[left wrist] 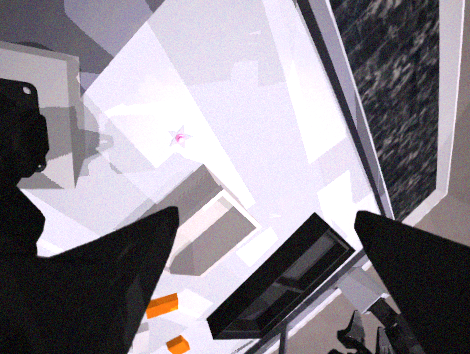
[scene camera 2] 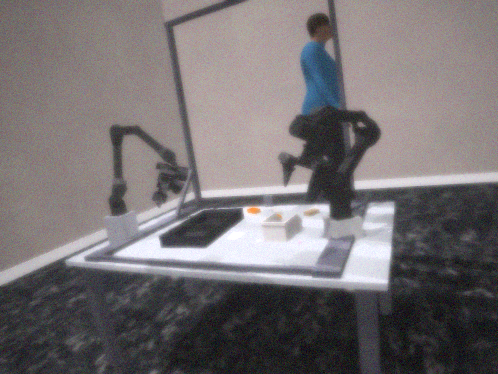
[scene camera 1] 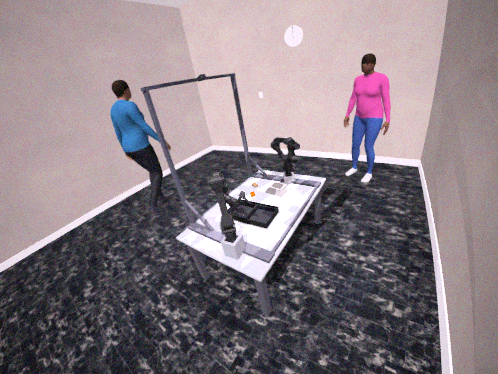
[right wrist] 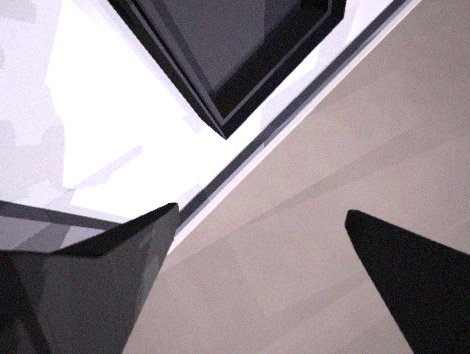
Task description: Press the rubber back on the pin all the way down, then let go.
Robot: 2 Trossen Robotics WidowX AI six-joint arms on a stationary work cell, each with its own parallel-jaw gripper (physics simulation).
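Frame: origin at the left arm's base, x back, y right, z up, level; centimetres.
Seen in the pictures: left gripper, fingertip midpoint: [left wrist: 266, 216] [scene camera 2: 296, 190] [scene camera 1: 291, 169]; right gripper, fingertip midpoint: [left wrist: 367, 317] [scene camera 2: 161, 201] [scene camera 1: 248, 209] [right wrist: 261, 213]; left arm's base, origin of the base link: [scene camera 2: 341, 216] [scene camera 1: 288, 174]; right arm's base, origin of the base link: [left wrist: 375, 304] [scene camera 2: 119, 214] [scene camera 1: 231, 238].
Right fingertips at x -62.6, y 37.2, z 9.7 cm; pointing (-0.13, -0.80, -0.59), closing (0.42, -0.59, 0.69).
Pixels of each thing's top centre, then the offset from my right fingertips to it. "spot": a spot on its surface instead.
- pin, middle of its top: [left wrist: 181, 140] dx +47.5, dy -35.2, dz -16.0 cm
- beige box, surface spot: [left wrist: 190, 192] spot: dx +45.9, dy -29.1, dz -13.6 cm
- black divided tray, middle of its top: [left wrist: 290, 292] [scene camera 2: 204, 220] [scene camera 1: 250, 209] dx +16.0, dy +0.1, dz -11.8 cm
The pin [left wrist: 179, 136] is a small, pale star shape with a pink spot at its middle, which looks like the rubber back. It lies flat on the white table, left of centre in the left wrist view. How far the back is pressed on cannot be told. My left gripper [left wrist: 266, 216] is open and empty, high above the table. The pin lies beyond its fingertips, towards the upper left of that view. My right gripper [scene camera 2: 167, 196] [right wrist: 261, 213] is open and empty, raised near the black tray's corner, far from the pin.
A beige box [scene camera 2: 277, 231] [left wrist: 190, 192] stands beside the pin. A black divided tray [scene camera 2: 185, 239] [left wrist: 265, 275] [right wrist: 225, 129] lies further over. Two orange pieces [left wrist: 162, 306] [left wrist: 178, 345] lie beyond the box. A grey frame upright [scene camera 2: 183, 112] rises at the table's edge.
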